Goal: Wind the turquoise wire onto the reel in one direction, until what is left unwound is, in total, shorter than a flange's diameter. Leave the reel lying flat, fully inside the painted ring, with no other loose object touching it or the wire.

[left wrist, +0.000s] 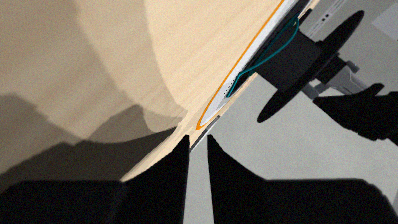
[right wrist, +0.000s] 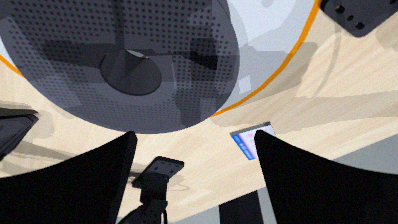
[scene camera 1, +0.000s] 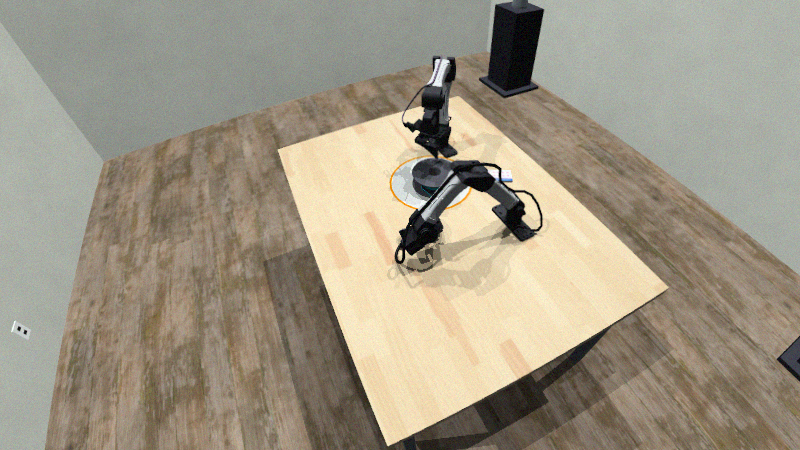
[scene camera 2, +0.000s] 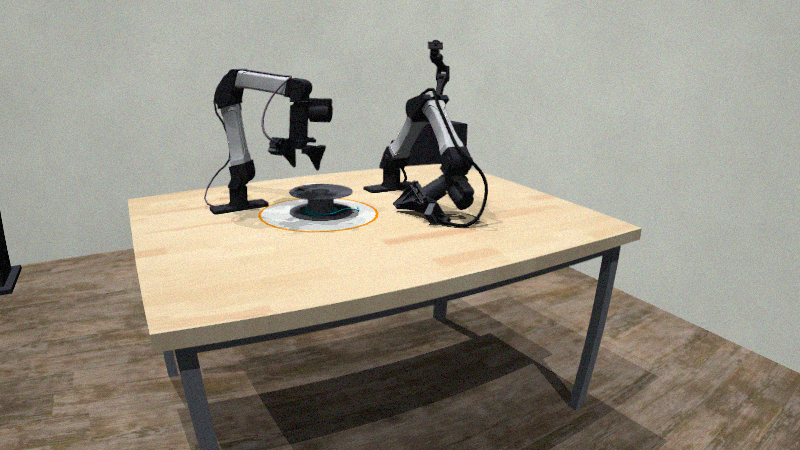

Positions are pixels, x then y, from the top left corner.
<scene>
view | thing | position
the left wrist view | my left gripper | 198, 137
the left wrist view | my right gripper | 321, 99
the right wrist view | my right gripper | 195, 133
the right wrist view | dark reel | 80, 63
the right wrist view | card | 244, 138
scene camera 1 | dark reel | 440, 167
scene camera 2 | my left gripper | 394, 206
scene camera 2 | my right gripper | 305, 168
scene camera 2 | dark reel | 325, 194
</scene>
